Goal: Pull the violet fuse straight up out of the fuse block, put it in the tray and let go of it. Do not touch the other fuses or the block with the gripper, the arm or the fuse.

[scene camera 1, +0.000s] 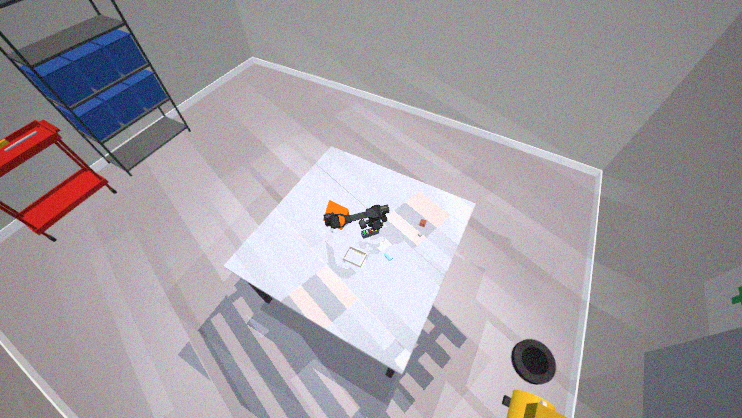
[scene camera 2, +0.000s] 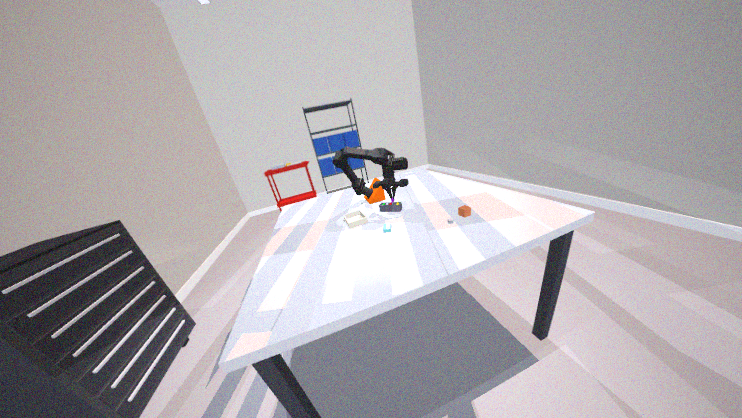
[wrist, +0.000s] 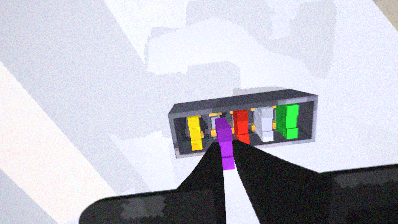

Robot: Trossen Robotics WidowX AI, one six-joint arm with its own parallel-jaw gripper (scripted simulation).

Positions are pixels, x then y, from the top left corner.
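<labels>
There is a violet fuse (wrist: 223, 130) here, and it is held in my gripper (wrist: 225, 147).
</labels>
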